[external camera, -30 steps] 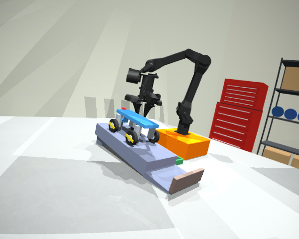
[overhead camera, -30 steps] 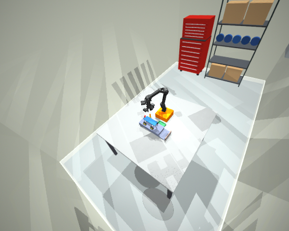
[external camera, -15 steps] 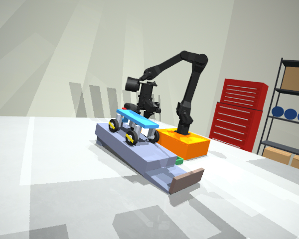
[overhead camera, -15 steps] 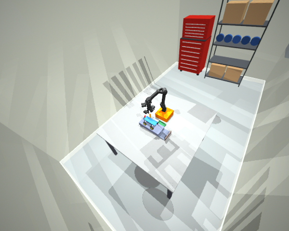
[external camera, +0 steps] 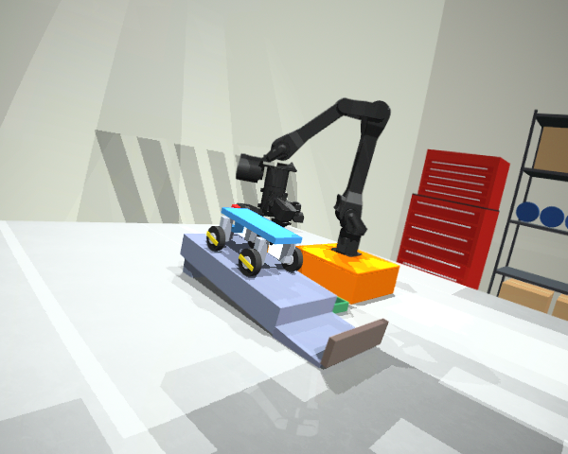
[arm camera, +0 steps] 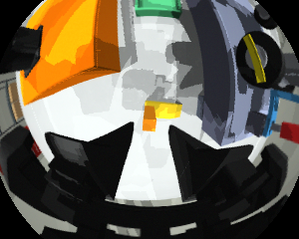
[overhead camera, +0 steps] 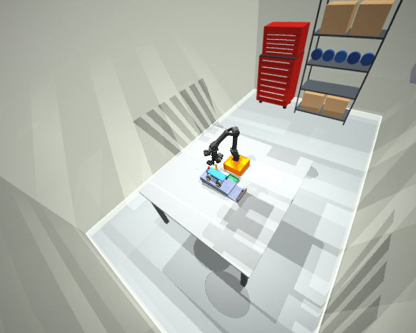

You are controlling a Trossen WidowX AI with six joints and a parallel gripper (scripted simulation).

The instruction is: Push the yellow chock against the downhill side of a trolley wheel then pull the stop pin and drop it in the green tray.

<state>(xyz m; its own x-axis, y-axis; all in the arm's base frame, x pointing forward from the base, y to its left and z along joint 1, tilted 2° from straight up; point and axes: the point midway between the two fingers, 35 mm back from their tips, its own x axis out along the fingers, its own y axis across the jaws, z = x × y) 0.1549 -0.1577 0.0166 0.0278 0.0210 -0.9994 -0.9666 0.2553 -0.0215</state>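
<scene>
The yellow chock is 4 cm below my gripper tip and 2 cm ahead of it. From my gripper tip the other things lie so: grey-blue ramp 16 cm ahead, 13 cm to the left, 2 cm below; stop pin 13 cm ahead, 7 cm above, 1 cm to the left; trolley 16 cm ahead, 12 cm to the left, 5 cm above.
</scene>
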